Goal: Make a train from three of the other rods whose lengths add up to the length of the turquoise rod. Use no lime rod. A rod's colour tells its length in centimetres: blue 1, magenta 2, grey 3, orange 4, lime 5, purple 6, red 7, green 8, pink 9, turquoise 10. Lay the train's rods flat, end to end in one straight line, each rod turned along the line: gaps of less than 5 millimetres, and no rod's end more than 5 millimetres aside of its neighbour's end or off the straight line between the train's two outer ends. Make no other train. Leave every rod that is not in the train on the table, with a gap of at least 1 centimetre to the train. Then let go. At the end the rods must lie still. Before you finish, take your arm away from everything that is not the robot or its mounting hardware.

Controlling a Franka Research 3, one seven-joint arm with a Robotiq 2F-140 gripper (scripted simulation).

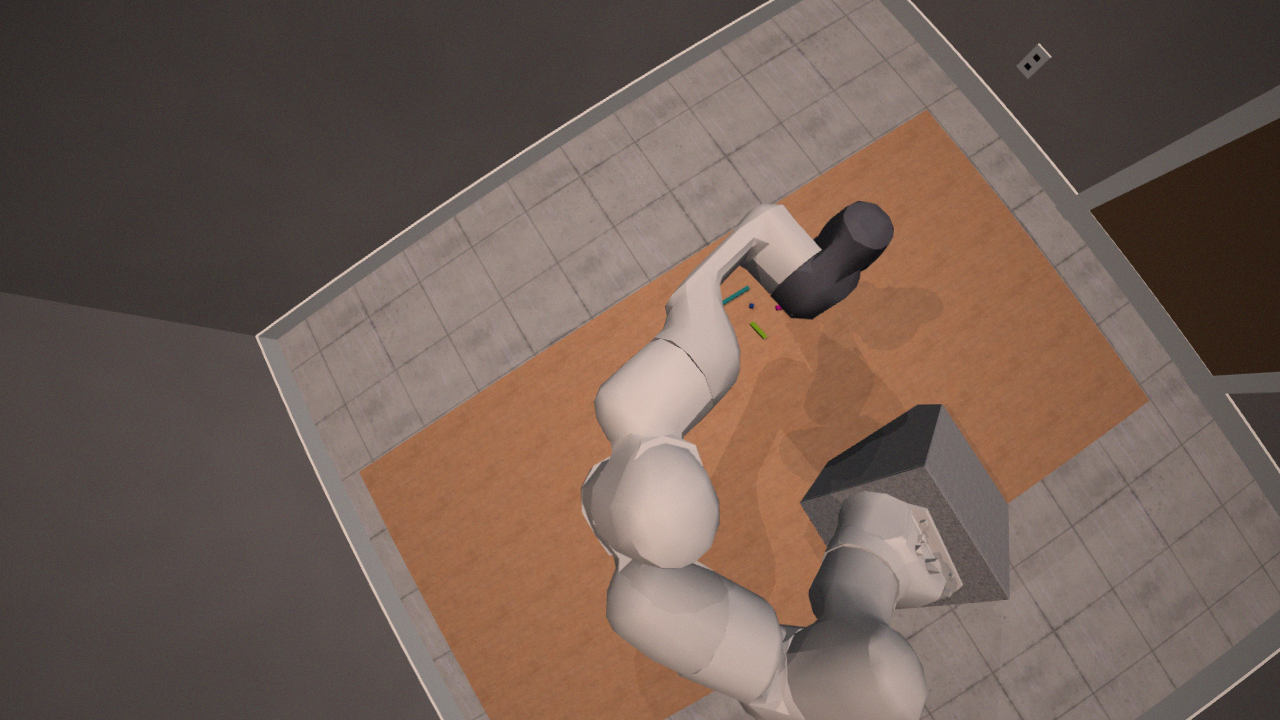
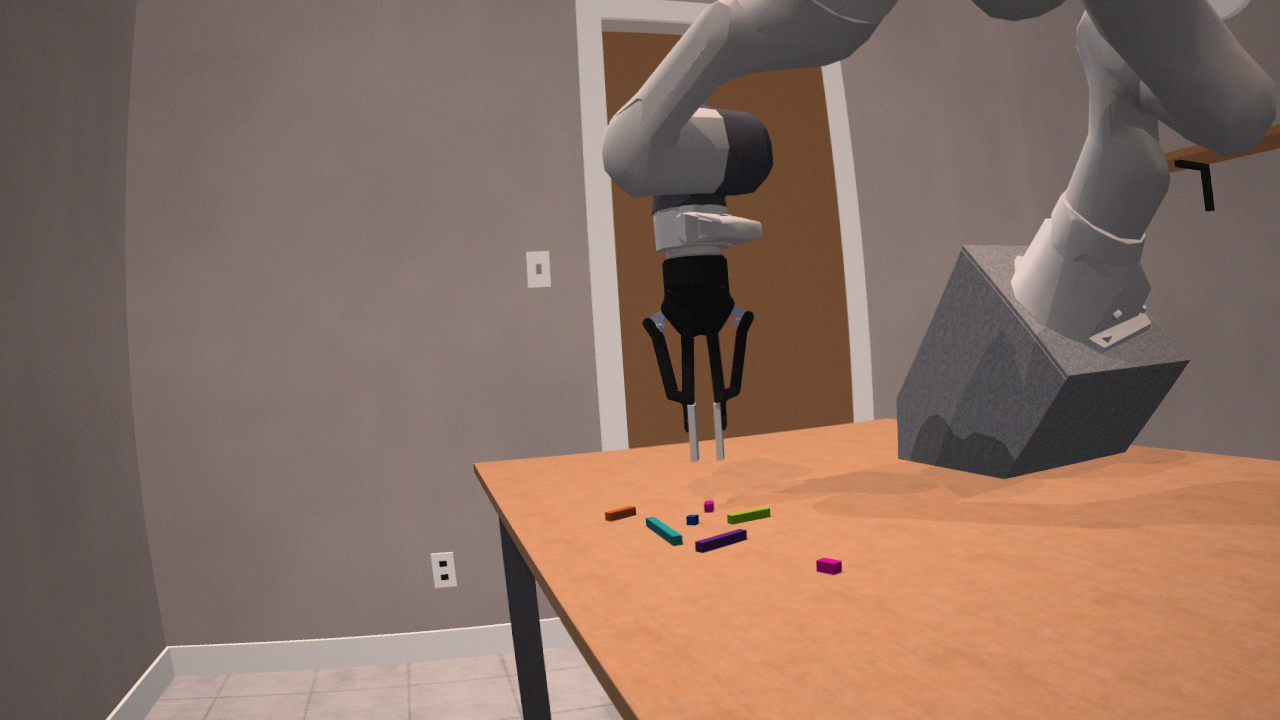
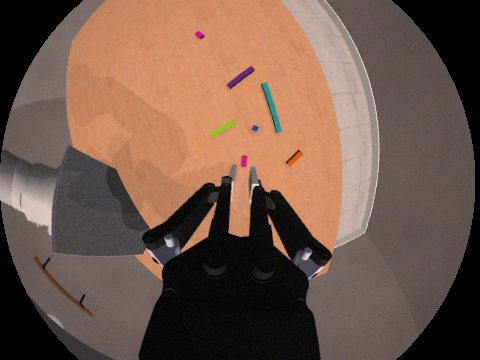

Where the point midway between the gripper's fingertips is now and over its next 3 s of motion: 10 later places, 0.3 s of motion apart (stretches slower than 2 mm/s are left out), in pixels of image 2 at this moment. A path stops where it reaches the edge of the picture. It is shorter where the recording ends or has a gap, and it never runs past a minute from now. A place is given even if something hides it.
My gripper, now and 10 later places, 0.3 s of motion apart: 707, 459; 708, 469; 709, 480; 709, 487; 709, 492; 709, 494; 709, 498; 710, 505; 710, 507; 706, 488; 701, 447
